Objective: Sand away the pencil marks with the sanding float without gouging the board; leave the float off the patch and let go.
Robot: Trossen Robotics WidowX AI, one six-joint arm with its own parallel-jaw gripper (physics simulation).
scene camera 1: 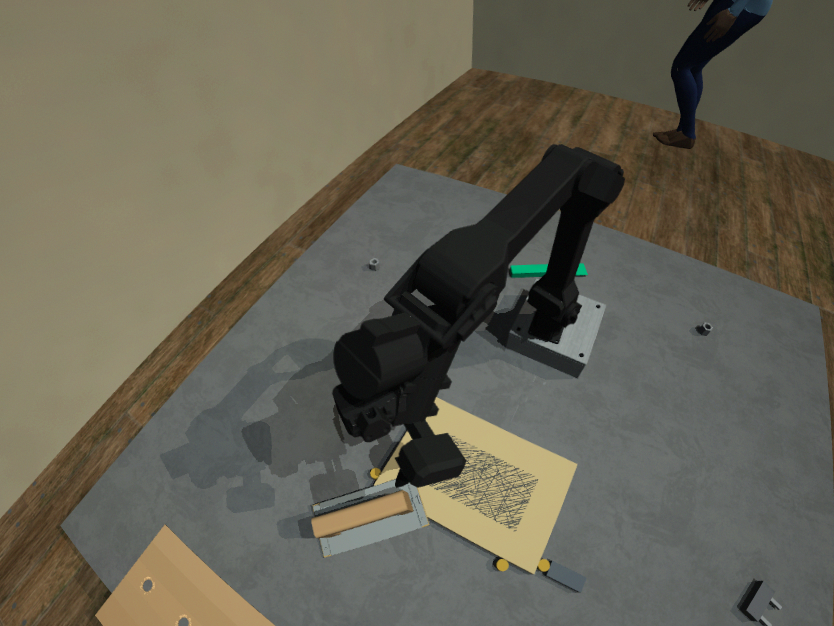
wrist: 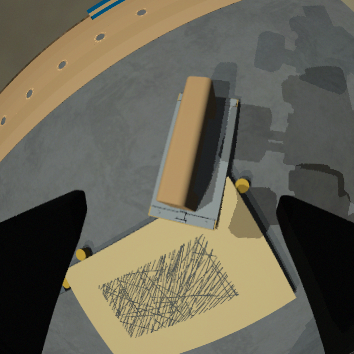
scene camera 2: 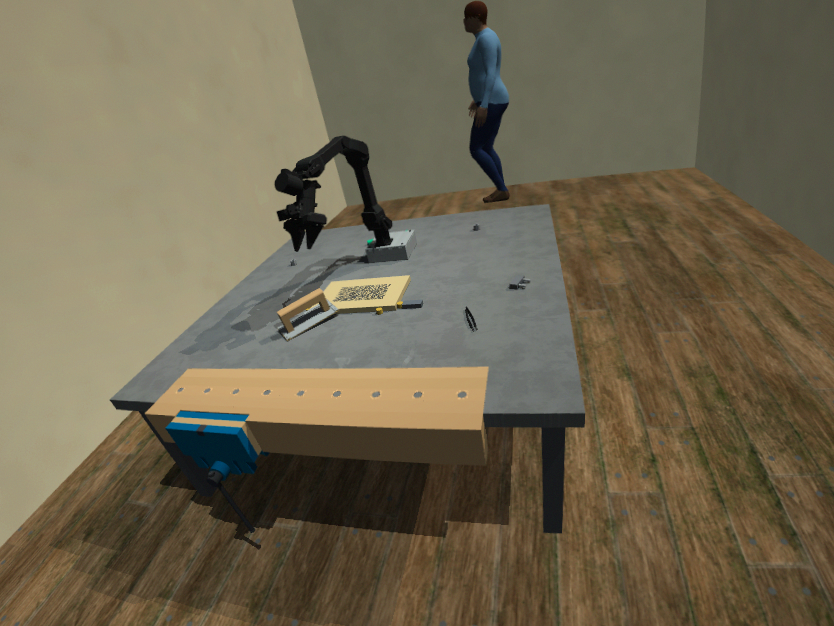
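The sanding float has a tan wooden handle, on top, and a pale grey plate. One end of the plate overlaps the near corner of the yellowish board; the rest reaches out over the grey table. Whether the plate is slightly tilted is hard to tell. Dense dark pencil marks show on the board; the float stands off them. My gripper is open and empty, raised above the float and board. In scene camera 1 its fingers partly hide the board.
Yellow-topped pegs stand along the board's edges, with a grey block at one corner. A wooden beam with holes and a blue vise are at the table's front. A green bar lies behind the arm's base.
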